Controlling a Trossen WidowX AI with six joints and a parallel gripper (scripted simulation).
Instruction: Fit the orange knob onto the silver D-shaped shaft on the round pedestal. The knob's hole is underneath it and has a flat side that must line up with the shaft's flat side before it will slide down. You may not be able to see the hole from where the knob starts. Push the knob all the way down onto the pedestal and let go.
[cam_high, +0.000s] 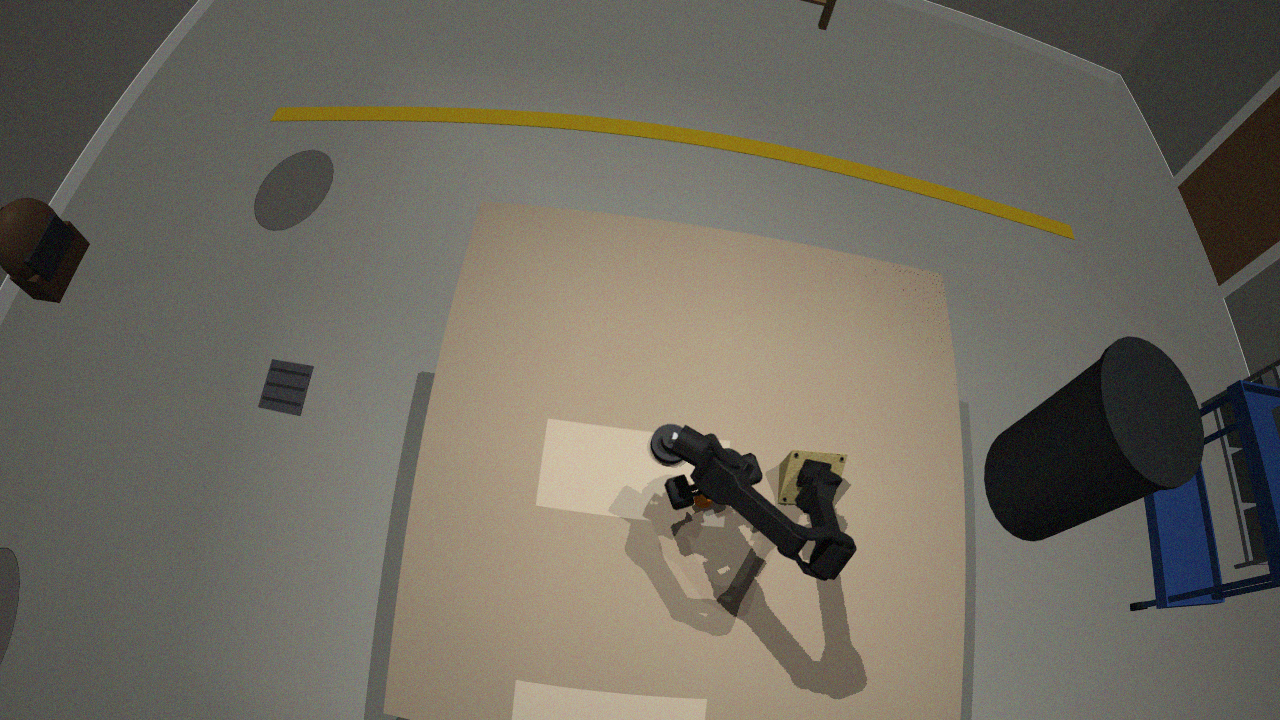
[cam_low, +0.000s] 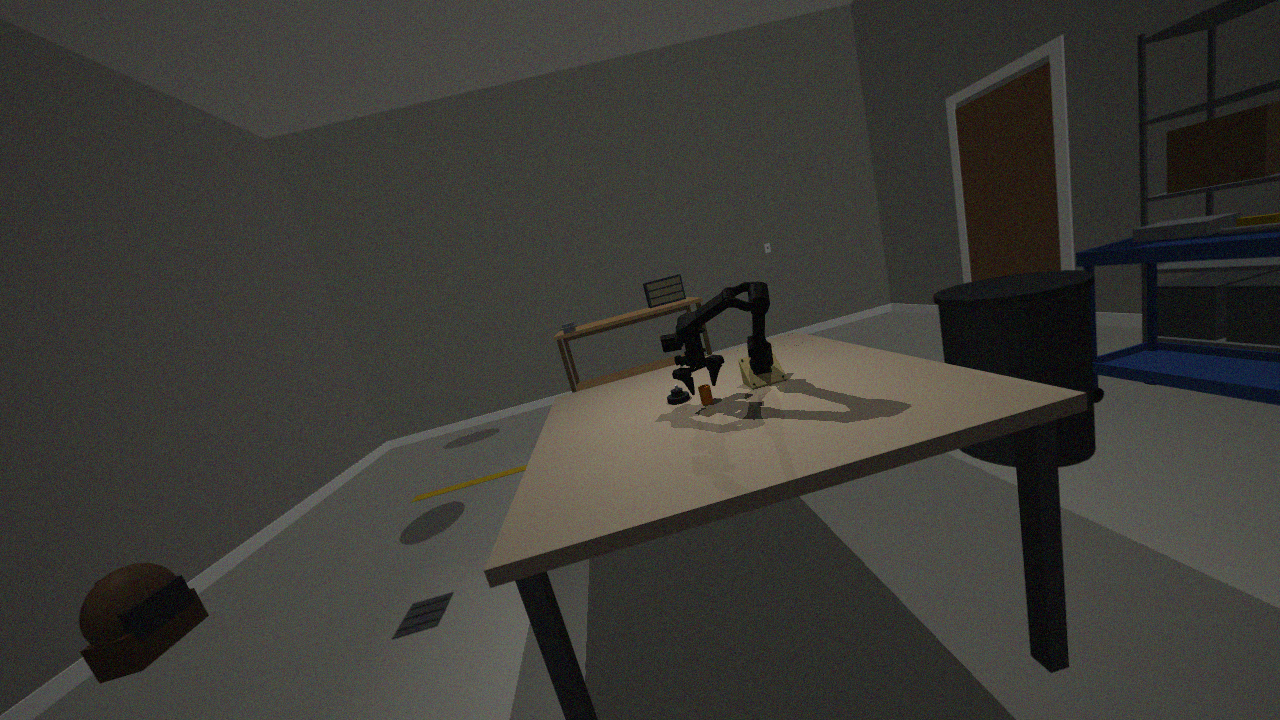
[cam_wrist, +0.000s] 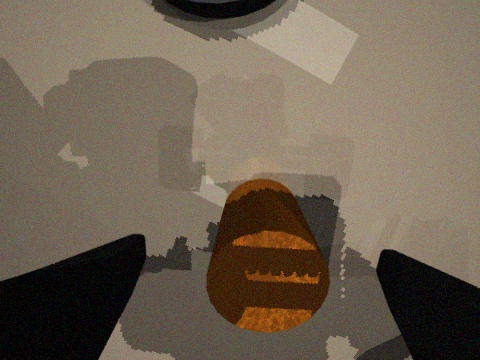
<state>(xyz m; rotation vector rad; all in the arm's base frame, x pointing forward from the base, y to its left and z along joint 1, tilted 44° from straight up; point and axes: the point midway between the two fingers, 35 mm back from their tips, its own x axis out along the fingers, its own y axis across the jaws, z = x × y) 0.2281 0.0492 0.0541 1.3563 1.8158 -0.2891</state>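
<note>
Right now my gripper tip is right at the orange knob. From my gripper tip the other things lie so: round pedestal 90 mm ahead, 100 mm to the right, 20 mm below.
</note>
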